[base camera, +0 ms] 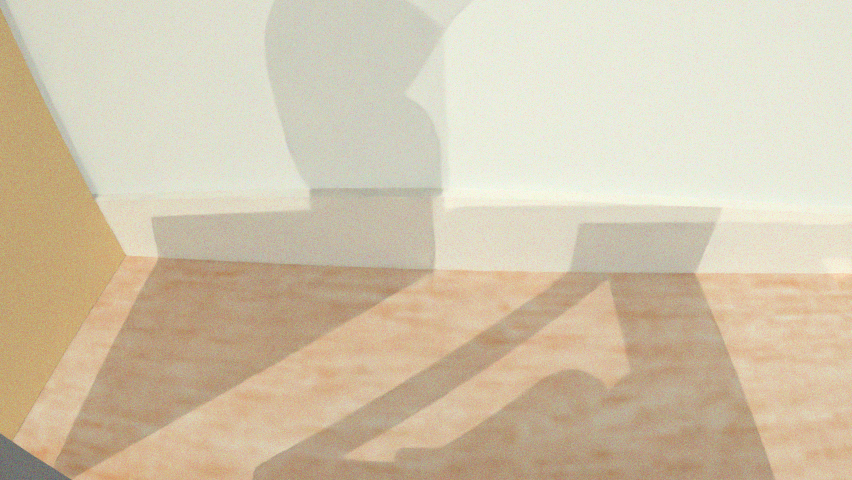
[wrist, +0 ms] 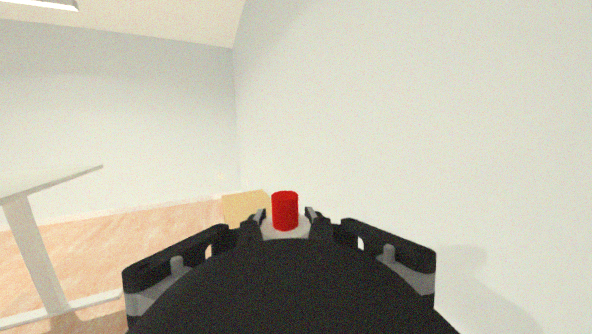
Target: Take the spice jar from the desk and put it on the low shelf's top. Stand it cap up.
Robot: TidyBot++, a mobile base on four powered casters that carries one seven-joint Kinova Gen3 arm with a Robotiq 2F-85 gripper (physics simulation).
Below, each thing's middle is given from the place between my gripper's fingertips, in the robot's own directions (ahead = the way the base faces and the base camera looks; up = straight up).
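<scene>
There is the spice jar point(wrist: 285, 222), and measured from my hand it sits 1 cm above, 1 cm behind and 3 cm to the right of it.
</scene>
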